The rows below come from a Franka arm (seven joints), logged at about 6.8 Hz.
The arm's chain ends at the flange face. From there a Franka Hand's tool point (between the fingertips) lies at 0.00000 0.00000 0.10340 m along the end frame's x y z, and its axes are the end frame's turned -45 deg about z.
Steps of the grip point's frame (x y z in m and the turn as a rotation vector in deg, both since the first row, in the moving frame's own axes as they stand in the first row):
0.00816 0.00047 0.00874 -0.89 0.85 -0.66
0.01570 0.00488 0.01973 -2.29 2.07 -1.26
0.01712 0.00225 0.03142 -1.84 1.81 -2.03
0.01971 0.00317 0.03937 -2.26 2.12 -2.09
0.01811 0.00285 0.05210 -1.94 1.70 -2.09
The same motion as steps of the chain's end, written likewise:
0.00388 -0.00548 0.00876 -0.03 1.23 -0.66
0.00899 -0.00787 0.01988 -0.16 3.08 -1.26
0.00904 -0.01047 0.03152 -0.02 2.58 -2.03
0.01059 -0.01177 0.03952 -0.10 3.10 -2.09
0.01017 -0.01101 0.05220 -0.17 2.57 -2.09

